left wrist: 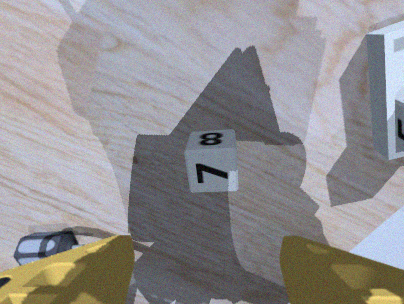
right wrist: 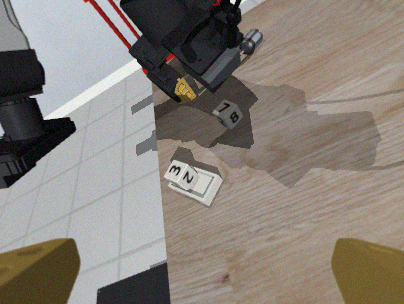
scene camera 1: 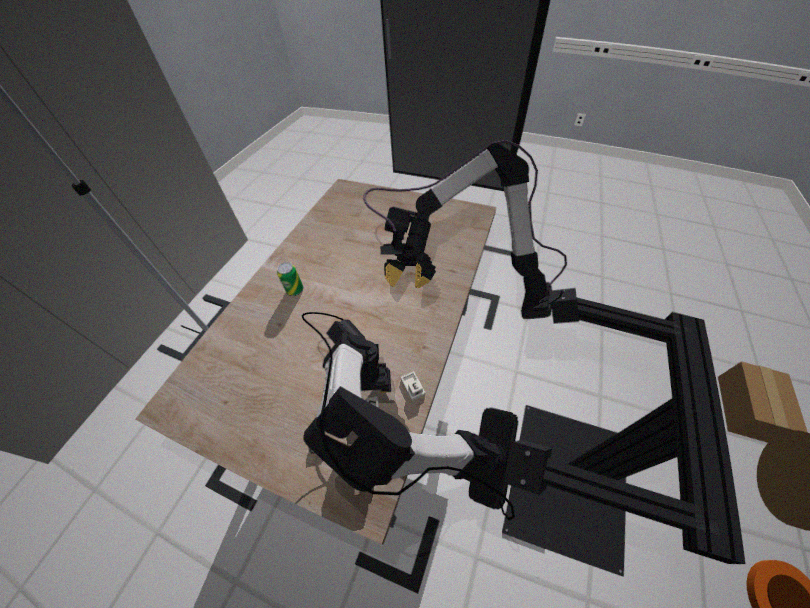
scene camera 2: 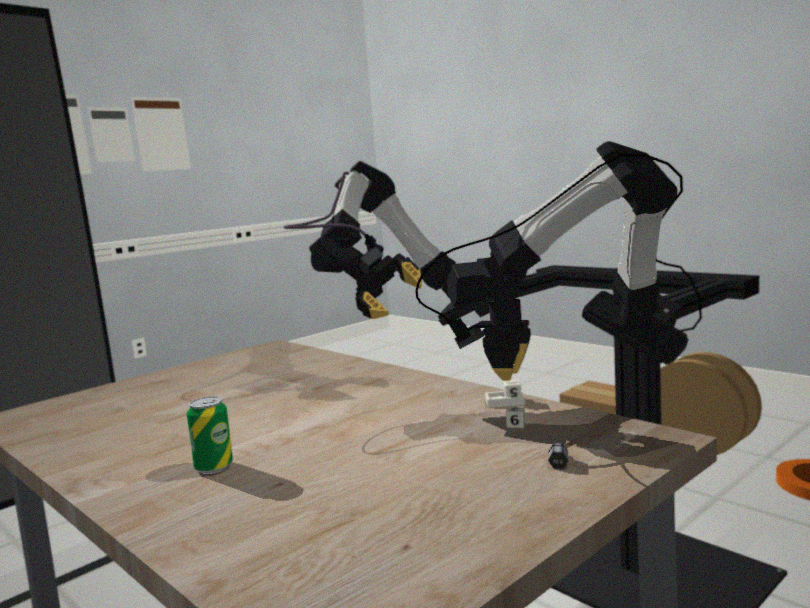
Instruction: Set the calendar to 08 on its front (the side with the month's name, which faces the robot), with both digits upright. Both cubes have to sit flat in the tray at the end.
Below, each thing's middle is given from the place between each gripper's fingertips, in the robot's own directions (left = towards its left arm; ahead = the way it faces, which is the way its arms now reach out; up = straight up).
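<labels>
With my left hand (scene camera 2: 510, 377), I am 8 cm past the white tray (right wrist: 206, 184), 9 cm to the left of it and 9 cm above it. The can (scene camera 2: 207, 417) is 27 cm to the right of my left hand, 4 cm below it and 48 cm ahead of it.
My right hand (scene camera 2: 404, 299) has the white tray 100 mm behind it, 190 mm to the left of it and 210 mm below it. As for the can, I see that it is 10 mm to the left of my right hand, 460 mm ahead of it and 160 mm below it.
</labels>
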